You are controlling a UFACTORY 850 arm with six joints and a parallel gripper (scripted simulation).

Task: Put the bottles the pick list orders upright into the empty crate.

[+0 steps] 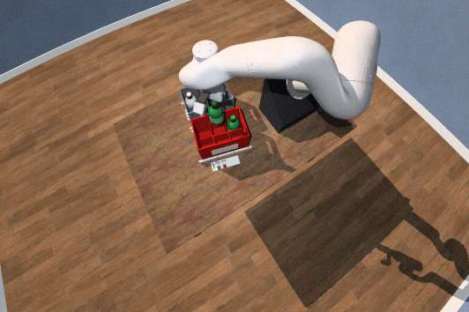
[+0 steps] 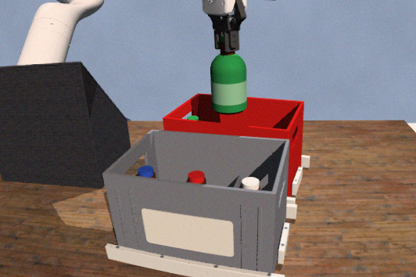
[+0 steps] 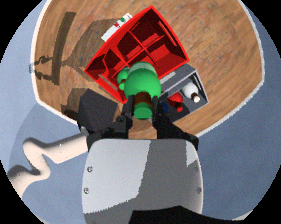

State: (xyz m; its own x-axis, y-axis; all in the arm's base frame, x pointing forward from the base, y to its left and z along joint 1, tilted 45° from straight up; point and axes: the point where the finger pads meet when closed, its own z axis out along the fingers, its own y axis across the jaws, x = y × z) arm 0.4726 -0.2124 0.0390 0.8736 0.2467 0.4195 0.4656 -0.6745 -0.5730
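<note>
Now: hand 7 cm above the green-capped bottle. Round my hand: grey crate: 25 cm below, 18 cm to the right, 6 cm behind; red crate: 25 cm below, 4 cm to the left, 2 cm ahead; red-capped bottle: 25 cm below, 22 cm to the right, 6 cm behind.
</note>
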